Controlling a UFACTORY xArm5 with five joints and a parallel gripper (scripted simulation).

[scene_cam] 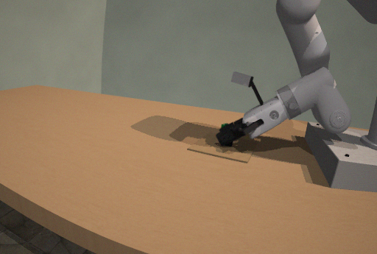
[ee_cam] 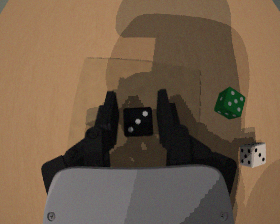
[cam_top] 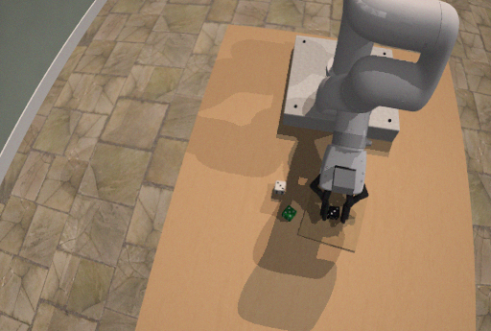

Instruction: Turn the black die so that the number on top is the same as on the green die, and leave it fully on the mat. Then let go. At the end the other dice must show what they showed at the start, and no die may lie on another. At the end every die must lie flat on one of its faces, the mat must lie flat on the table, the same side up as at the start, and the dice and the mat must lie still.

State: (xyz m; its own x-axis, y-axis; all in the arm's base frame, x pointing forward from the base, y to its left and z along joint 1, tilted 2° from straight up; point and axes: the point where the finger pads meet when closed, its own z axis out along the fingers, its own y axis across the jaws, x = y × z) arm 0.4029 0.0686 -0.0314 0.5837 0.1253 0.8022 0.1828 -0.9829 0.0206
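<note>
Right now the black die is 10 mm below my hand. Round my hand: tan mat (30 mm below); green die (30 mm ahead, 100 mm to the right, 20 mm below); white die (20 mm behind, 140 mm to the right, 20 mm below).
</note>
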